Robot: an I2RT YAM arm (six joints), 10 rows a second.
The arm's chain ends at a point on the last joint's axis. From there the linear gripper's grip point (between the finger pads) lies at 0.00 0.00 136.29 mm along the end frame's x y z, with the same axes.
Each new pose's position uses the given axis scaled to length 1; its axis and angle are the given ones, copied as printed.
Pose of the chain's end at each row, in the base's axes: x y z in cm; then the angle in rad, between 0 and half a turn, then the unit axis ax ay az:
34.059, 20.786, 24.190, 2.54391, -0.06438, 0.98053, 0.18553
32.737, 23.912, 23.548, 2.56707, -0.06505, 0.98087, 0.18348
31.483, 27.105, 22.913, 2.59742, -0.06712, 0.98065, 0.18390
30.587, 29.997, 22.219, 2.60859, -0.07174, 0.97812, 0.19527
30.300, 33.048, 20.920, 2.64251, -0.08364, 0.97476, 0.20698
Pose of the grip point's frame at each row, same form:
41.282, 25.809, 13.781, 2.54391, -0.06438, 0.98053, 0.18553
39.703, 28.906, 12.951, 2.56707, -0.06505, 0.98087, 0.18348
38.090, 32.139, 12.108, 2.59742, -0.06712, 0.98065, 0.18390
37.005, 35.339, 11.448, 2.60859, -0.07174, 0.97812, 0.19527
36.215, 38.758, 10.050, 2.64251, -0.08364, 0.97476, 0.20698

